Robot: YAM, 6 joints.
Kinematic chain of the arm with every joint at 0, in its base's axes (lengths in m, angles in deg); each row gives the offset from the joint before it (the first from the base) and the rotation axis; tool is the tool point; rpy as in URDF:
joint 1: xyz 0 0 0.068 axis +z
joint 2: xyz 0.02 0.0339 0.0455 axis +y
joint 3: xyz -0.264 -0.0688 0 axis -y
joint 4: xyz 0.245 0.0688 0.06 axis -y
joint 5: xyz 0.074 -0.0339 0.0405 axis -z
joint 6: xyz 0.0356 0 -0.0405 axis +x
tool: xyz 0 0 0 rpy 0 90 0
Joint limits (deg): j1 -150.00..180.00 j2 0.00..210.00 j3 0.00..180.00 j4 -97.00..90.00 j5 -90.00..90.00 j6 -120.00..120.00
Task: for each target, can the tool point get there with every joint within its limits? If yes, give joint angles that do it. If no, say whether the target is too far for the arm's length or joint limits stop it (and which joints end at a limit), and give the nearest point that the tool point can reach.
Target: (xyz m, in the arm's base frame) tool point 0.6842 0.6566 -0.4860
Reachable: no: too far | nearest point 0.3965 0.3805 -0.2195 | short by 0.480 m
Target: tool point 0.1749 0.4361 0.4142
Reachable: yes | joints -115.31 19.34 130.56 64.83 52.74 -13.29
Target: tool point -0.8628 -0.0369 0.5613
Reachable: no: too far | nearest point -0.5725 -0.0036 0.4071 | short by 0.330 m
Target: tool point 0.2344 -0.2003 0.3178
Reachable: yes | joints -46.86 80.42 60.15 1.31 -73.09 45.21
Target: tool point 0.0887 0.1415 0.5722
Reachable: yes | joints -110.90 38.03 125.73 -54.37 -65.38 5.60
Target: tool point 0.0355 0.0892 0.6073
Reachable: yes | joints -92.38 45.20 120.62 -38.37 -63.27 -15.18
